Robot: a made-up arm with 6 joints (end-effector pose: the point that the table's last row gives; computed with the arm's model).
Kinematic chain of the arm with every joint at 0, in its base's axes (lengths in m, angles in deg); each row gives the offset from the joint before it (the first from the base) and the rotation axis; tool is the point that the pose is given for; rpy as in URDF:
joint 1: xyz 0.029 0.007 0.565 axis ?
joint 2: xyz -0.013 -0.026 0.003 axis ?
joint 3: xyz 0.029 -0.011 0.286 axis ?
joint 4: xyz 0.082 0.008 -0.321 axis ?
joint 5: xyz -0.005 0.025 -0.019 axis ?
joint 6: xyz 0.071 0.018 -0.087 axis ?
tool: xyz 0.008 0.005 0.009 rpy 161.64 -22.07 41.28
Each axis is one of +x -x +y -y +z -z.
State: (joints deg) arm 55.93 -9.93 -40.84 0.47 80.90 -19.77
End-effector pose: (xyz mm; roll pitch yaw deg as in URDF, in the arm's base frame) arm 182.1 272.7 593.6 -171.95 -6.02 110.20
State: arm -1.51 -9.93 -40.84 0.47 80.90 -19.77
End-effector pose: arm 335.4 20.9 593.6 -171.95 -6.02 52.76
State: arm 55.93 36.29 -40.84 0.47 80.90 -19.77
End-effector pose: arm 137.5 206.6 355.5 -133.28 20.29 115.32
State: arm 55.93 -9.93 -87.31 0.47 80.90 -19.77
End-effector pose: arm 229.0 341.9 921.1 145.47 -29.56 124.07
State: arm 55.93 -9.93 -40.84 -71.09 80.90 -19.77
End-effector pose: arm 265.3 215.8 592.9 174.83 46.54 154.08
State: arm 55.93 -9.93 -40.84 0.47 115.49 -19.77
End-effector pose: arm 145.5 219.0 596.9 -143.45 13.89 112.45
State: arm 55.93 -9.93 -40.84 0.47 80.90 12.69
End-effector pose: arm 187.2 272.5 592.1 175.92 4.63 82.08
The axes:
joint 1: +z
joint 2: +y
joint 3: +y
joint 4: -z
joint 5: +y
joint 6: -z

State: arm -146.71 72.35 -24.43 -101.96 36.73 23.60
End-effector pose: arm 50.0 51.6 298.5 -146.04 -11.29 -27.24
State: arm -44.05 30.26 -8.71 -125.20 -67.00 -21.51
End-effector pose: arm 66.5 -0.2 527.0 63.05 -45.12 -162.16
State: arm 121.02 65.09 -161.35 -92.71 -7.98 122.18
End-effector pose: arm -349.4 548.1 751.2 7.05 -59.48 -74.53
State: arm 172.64 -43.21 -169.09 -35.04 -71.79 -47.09
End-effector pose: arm 469.7 -117.0 977.9 -110.48 -18.44 -151.31
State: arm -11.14 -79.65 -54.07 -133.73 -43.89 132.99
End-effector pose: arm 3.3 31.6 880.8 48.83 -26.74 139.51
